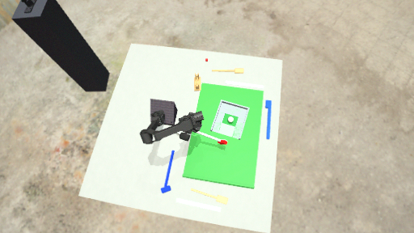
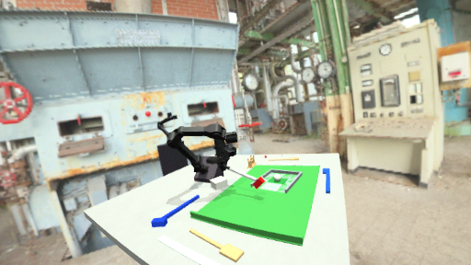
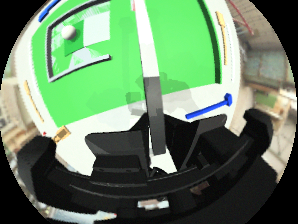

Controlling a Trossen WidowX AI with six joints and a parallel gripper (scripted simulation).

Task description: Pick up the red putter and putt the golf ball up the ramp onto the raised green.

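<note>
My gripper tip is 110 mm short of the red putter and 30 mm to the left of it. The rest, counted from my gripper tip: white golf ball: 280 mm ahead, 110 mm to the left, 90 mm below; then green mat: 240 mm ahead, 110 mm below, 30 mm to the left; then white block: 90 mm below, 70 mm behind, 40 mm to the left.
</note>
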